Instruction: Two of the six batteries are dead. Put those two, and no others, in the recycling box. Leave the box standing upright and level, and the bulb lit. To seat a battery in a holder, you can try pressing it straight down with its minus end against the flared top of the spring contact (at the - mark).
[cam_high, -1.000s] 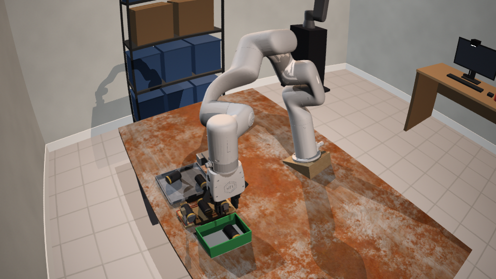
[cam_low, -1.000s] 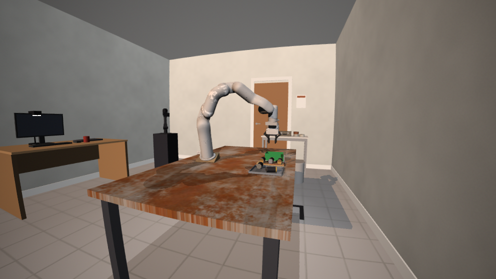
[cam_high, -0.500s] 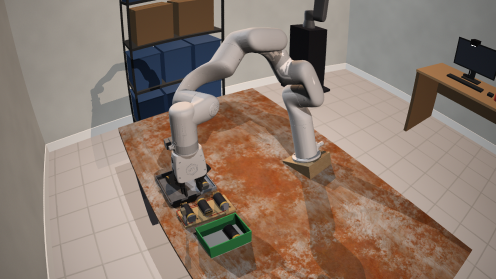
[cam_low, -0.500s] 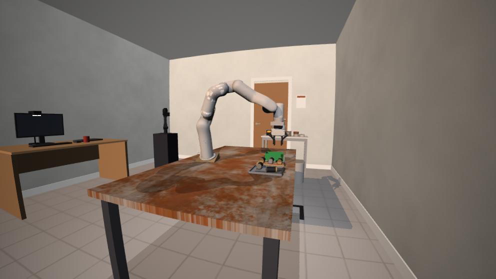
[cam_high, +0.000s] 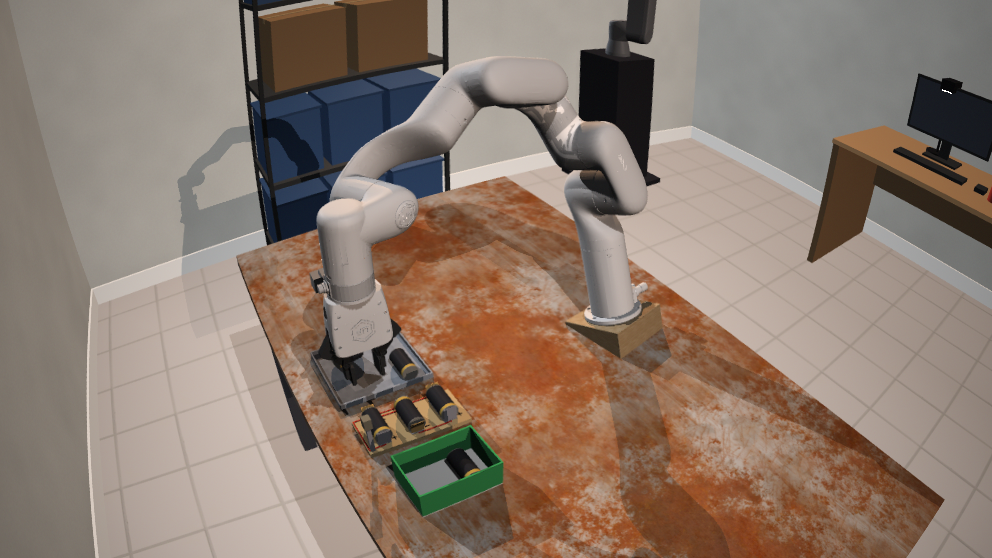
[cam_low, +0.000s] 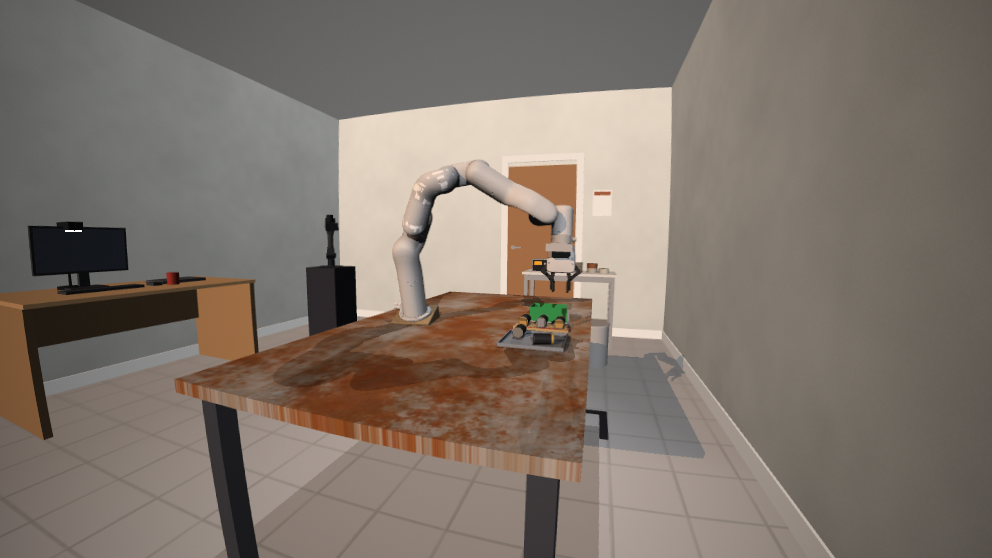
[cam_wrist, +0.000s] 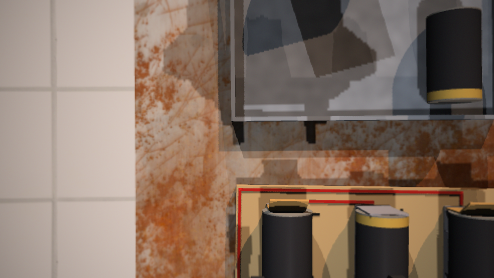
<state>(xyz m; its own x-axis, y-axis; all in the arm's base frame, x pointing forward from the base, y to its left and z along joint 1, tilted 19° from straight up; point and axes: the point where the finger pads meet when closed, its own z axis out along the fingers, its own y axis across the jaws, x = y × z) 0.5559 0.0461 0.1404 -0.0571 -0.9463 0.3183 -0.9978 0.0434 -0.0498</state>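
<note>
Right now my hand is 170 mm to the right of the green recycling box, 140 mm above it and 40 mm past it. Round my hand: grey tray (170 mm to the right, 150 mm below, 70 mm behind).
</note>
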